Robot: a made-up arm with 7 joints. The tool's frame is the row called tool. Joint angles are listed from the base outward. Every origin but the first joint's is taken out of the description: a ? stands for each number. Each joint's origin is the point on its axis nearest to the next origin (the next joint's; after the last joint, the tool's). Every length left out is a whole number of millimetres.
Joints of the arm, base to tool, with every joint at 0 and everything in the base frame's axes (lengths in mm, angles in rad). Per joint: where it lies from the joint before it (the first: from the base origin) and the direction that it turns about. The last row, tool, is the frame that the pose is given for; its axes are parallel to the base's.
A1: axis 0 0 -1 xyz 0 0 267
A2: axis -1 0 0 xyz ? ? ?
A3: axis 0 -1 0 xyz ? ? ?
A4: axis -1 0 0 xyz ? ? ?
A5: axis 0 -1 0 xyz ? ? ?
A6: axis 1 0 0 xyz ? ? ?
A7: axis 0 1 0 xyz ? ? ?
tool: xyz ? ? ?
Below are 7 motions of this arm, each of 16 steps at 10 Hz.
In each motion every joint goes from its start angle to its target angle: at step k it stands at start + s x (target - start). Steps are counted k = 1, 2, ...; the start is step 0. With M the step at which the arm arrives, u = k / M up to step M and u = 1 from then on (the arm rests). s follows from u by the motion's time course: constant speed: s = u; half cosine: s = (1 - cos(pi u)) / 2; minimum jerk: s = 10 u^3 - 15 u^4 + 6 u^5.
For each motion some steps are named. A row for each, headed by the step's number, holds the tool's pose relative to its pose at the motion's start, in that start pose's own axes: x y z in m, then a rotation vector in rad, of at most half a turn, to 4 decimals.
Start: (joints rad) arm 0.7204 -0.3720 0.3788 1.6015 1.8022 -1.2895 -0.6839
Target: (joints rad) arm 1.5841 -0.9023 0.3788 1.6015 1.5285 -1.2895 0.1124
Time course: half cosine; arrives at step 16
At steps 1, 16:
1: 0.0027 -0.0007 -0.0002 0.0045 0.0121 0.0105
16: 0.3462 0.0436 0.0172 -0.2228 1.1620 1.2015

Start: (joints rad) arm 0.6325 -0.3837 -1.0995 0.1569 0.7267 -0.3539 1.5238
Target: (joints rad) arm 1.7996 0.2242 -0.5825 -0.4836 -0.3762 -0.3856 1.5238
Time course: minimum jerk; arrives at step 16
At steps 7, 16:
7: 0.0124 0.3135 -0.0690 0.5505 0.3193 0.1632
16: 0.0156 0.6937 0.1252 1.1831 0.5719 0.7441

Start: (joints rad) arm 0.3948 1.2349 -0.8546 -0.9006 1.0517 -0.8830 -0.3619
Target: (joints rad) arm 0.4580 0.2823 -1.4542 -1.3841 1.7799 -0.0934 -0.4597
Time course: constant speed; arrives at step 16
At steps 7, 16:
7: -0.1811 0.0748 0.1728 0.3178 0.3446 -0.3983
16: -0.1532 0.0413 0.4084 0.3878 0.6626 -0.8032

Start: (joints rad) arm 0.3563 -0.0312 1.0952 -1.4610 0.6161 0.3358 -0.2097
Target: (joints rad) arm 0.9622 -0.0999 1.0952 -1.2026 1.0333 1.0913 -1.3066
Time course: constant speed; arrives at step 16
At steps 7, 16:
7: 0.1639 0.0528 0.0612 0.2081 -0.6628 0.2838
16: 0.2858 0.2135 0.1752 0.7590 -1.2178 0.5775

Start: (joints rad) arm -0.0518 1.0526 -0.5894 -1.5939 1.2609 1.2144 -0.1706
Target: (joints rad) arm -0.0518 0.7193 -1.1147 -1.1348 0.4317 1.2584 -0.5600
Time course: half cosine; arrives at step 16
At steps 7, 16:
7: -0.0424 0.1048 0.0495 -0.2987 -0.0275 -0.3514
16: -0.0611 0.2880 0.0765 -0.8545 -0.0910 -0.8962

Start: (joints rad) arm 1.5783 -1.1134 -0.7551 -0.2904 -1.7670 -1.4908 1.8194
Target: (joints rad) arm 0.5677 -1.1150 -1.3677 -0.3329 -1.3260 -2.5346 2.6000
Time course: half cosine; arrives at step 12
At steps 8, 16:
8: 0.0894 0.4912 -0.2763 -0.4473 0.5189 -0.9459
16: 0.1104 0.5629 -0.4845 -0.5079 0.5281 -1.2716

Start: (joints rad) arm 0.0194 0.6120 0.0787 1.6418 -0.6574 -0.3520 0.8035
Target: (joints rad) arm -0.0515 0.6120 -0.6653 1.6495 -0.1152 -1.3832 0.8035
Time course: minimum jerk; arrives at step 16
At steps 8, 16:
8: -0.0284 -0.0494 0.0619 -0.5221 -0.4448 -0.4518
16: -0.0753 -0.0557 0.0868 -0.8174 -0.9636 -0.9419

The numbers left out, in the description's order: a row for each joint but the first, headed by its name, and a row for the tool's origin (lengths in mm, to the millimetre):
A2: -154 82 0
A3: 0 -71 77
A4: -61 0 -294
A5: 0 -305 -102
A6: 19 0 58
A7: 0 -100 -71
tool: -40 0 -66

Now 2 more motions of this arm.
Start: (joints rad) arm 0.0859 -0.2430 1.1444 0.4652 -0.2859 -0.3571 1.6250
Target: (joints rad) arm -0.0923 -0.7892 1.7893 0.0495 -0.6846 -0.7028 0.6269
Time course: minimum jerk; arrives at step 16
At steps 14, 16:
14: 0.2130 0.2337 0.0650 0.4557 -0.8256 0.3481
16: 0.2154 0.2365 0.0670 0.4646 -0.8396 0.3485

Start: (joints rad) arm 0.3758 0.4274 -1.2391 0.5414 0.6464 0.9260 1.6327
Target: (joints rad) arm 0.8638 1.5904 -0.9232 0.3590 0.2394 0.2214 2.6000
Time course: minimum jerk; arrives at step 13
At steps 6, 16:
6: -0.0769 0.2394 -0.0982 0.7102 0.4092 -0.3333
16: -0.1852 0.5728 -0.0278 1.8129 1.1168 -0.3141

